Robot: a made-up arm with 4 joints.
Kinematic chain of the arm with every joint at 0, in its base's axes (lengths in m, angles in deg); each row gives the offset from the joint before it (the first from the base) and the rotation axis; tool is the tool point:
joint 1: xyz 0 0 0.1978 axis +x
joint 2: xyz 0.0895 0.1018 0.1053 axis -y
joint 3: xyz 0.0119 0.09 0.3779 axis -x
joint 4: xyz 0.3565 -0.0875 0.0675 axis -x
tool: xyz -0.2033 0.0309 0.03
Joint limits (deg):
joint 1: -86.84..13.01
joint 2: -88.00..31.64
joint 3: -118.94..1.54
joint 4: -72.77..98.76
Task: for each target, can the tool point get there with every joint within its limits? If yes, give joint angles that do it. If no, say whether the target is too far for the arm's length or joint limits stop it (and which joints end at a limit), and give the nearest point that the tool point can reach.
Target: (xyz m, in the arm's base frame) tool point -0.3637 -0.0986 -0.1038
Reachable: no: joint limits stop it (at a limit: joint 1, joint 2, joint 3, joint 4) | nearest point 0.1078 0.3980 0.0686 | short by 0.706 m
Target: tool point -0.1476 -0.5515 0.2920
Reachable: no: joint limits stop it (at a limit: joint 1, joint 2, joint 4) | nearest point 0.0492 -0.0655 0.6809 | short by 0.653 m
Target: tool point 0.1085 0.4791 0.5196
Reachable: yes | joints -46.79 18.47 -29.93 -0.82
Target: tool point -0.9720 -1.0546 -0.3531
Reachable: no: too far | nearest point 0.3281 -0.0432 0.0443 | short by 1.694 m
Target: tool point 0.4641 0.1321 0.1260
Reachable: yes | joints -54.83 -69.90 -80.46 68.56
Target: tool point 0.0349 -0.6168 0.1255
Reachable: no: joint limits stop it (at a limit: joint 1, joint 2, joint 4) | nearest point 0.3303 -0.0435 0.0513 | short by 0.649 m
